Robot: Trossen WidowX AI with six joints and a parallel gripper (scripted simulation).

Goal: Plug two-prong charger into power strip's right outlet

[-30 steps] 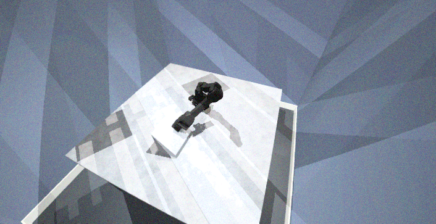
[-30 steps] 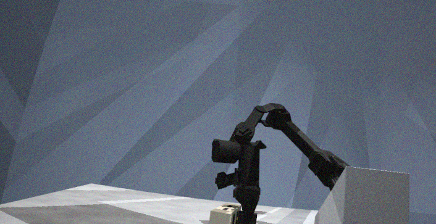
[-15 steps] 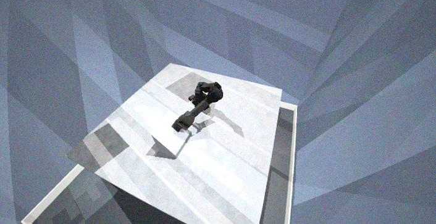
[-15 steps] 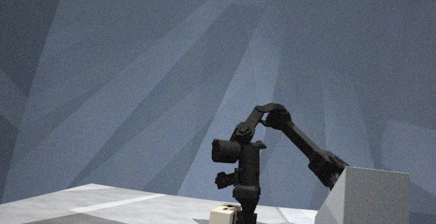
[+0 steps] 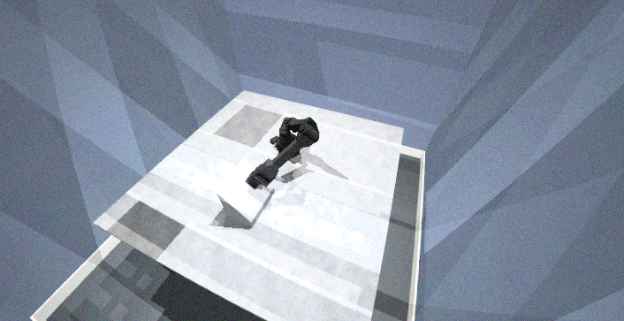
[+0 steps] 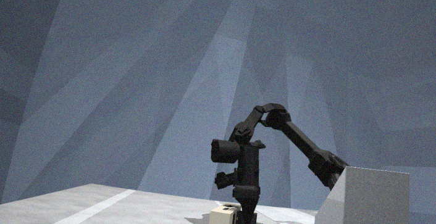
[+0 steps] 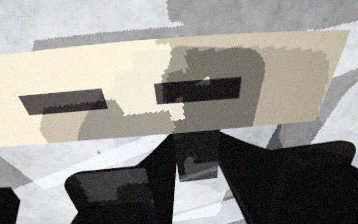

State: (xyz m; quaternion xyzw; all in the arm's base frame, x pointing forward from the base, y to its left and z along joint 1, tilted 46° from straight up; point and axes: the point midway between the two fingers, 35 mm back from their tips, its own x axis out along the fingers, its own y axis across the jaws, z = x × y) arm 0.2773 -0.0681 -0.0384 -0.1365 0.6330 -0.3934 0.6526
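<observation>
The dark charger is 20 mm ahead of my gripper tip, 10 mm to the right of it and 10 mm above it.
</observation>
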